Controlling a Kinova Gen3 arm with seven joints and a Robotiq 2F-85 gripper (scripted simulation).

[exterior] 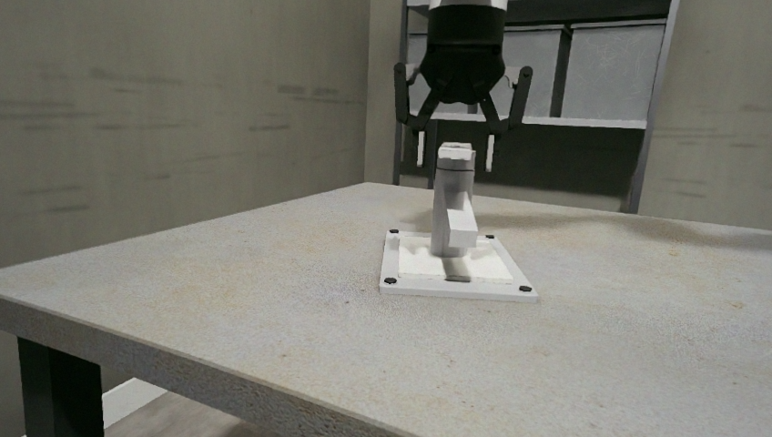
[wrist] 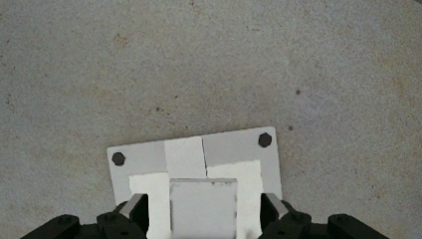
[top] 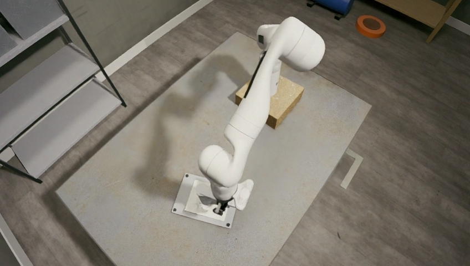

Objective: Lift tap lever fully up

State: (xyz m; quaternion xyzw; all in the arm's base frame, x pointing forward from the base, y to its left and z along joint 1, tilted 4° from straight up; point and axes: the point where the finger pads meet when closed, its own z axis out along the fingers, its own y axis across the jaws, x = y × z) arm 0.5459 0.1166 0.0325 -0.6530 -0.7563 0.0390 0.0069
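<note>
Right now the lever is 3 cm to the right of my hand. The rest, counted from my hand: white tap: 6 cm to the right, 5 cm below, 1 cm ahead.
</note>
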